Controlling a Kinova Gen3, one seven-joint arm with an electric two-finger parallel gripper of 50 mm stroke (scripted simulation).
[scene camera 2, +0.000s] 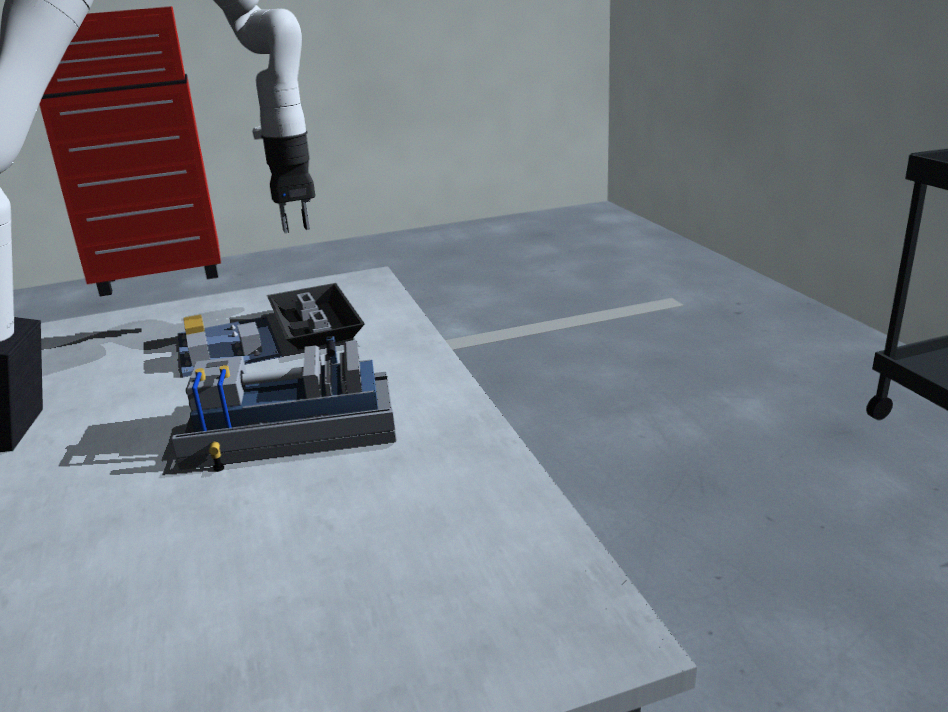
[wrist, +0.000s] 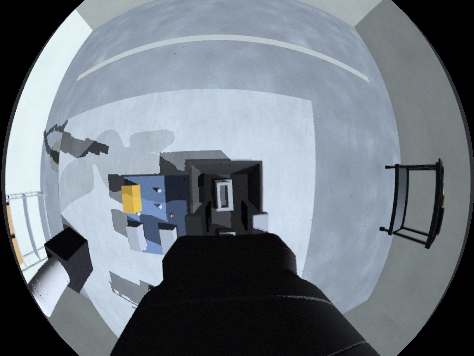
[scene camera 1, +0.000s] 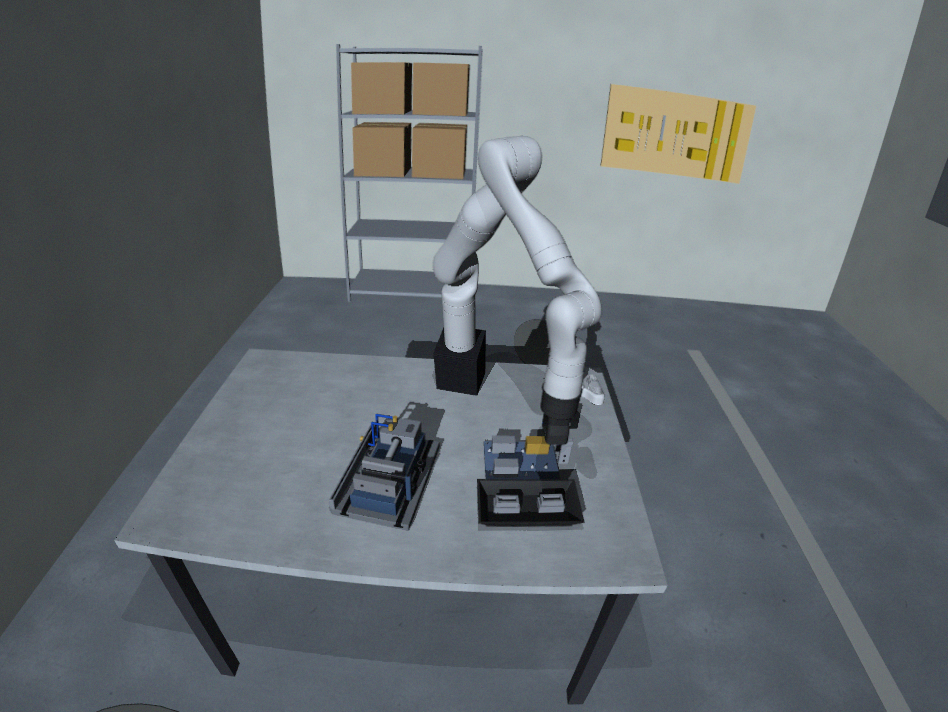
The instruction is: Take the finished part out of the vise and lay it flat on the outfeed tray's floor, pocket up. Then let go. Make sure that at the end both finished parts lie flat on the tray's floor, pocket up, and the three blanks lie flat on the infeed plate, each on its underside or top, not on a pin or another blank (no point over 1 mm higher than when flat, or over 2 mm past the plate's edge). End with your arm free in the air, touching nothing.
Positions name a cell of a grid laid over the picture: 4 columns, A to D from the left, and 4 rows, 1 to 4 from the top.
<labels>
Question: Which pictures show my gripper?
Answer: Scene camera 2, the wrist view and scene camera 1: all of them.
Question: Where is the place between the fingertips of my gripper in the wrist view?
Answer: B3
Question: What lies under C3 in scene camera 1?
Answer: My gripper.
</labels>
